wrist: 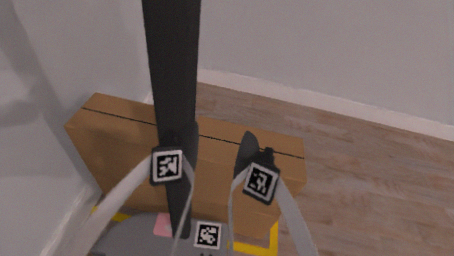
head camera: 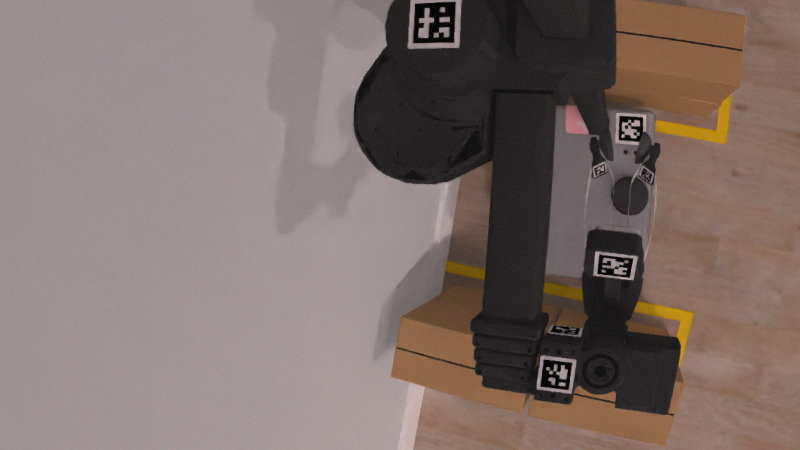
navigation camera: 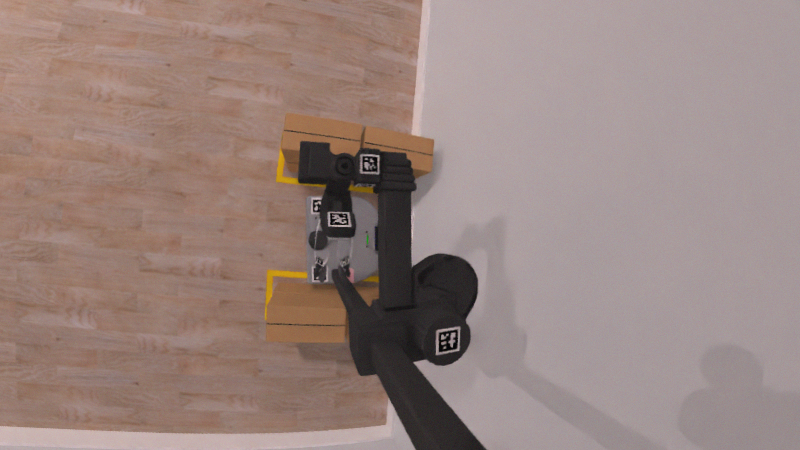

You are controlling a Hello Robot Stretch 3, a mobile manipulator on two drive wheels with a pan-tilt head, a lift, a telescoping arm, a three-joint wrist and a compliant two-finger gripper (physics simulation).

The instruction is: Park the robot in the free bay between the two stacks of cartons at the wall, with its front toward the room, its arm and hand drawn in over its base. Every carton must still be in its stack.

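Frame: origin at the robot's base, x up, y back, z right, level; millimetres.
Seen in the pictures: gripper, fingertip midpoint: point(head camera: 625, 133) point(navigation camera: 331, 280); robot's base at its link origin: point(head camera: 626, 195) point(navigation camera: 317, 238).
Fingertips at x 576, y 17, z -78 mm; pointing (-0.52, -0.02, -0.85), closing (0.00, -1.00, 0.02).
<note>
Offsets run from my fingertips to a thing's top centre. "spot": to the spot under its first point. Level surfaces: height alone.
The grey base point(head camera: 570, 223) point(navigation camera: 363, 212) point(wrist: 122, 235) is between the two carton stacks, its rounded end toward the wall and its straight edge toward the room. One stack @(dx -215, dy -70, dz -182 mm) point(head camera: 679, 61) point(navigation camera: 304, 319) point(wrist: 240, 170) is close beside the base; contact cannot be told. The other stack point(head camera: 436, 347) point(navigation camera: 321, 134) stands across a narrow gap. The visible cartons are upright and stacked; the arm and mast hide parts. The arm point(head camera: 517, 207) point(navigation camera: 394, 246) is short. The wrist overlaps the second stack in the head view. My gripper point(head camera: 625, 153) point(navigation camera: 331, 268) point(wrist: 218, 143) is open, empty, above the base.
Yellow floor tape @(spot: dx -574, dy -226, dz -104 mm) point(head camera: 721, 120) point(navigation camera: 268, 291) point(wrist: 273, 237) borders the stacks, and the base covers part of it on the near stack's side. The wall point(head camera: 167, 223) point(navigation camera: 615, 195) point(wrist: 350, 50) stands behind the bay. Wooden floor @(dx -575 mm) point(head camera: 744, 251) point(navigation camera: 167, 223) extends on the room side.
</note>
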